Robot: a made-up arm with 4 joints.
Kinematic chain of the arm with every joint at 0, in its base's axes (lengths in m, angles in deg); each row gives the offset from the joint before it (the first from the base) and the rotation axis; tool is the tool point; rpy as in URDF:
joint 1: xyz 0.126 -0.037 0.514 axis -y
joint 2: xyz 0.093 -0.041 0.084 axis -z
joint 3: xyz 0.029 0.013 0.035 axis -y
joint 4: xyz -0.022 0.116 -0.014 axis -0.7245 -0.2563 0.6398
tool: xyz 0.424 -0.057 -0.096 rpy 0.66 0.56 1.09
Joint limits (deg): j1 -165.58..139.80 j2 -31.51..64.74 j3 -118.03..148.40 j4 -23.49..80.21
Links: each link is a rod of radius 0.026 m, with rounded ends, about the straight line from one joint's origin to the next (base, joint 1, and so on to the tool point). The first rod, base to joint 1, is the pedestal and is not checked.
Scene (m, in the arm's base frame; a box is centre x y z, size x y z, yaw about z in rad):
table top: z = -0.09
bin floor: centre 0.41 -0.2 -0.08 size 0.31 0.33 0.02 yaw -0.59
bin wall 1: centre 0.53 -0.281 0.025 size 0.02 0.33 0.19 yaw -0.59
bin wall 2: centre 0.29 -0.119 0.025 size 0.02 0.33 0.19 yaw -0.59
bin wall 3: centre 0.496 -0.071 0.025 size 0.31 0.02 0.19 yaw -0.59
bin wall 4: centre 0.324 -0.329 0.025 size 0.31 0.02 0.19 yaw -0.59
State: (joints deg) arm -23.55 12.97 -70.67 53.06
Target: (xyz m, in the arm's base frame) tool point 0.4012 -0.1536 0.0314
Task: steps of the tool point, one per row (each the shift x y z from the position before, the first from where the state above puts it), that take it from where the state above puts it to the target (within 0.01 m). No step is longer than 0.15 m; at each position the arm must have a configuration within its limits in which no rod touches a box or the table.
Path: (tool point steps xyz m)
1: 0.1051 -0.0688 -0.0180
2: 0.0962 -0.0797 0.0122
3: 0.0806 -0.0839 0.0409
4: 0.0599 -0.0814 0.0653
5: 0.0371 -0.0720 0.0840
6: 0.0143 -0.0569 0.0959
7: -0.0401 0.0019 -0.1225
8: -0.0655 0.0190 -0.1094
9: -0.0818 0.0389 -0.0874
10: -0.0859 0.0589 -0.0602
11: 0.0089 -0.0102 -0.0389

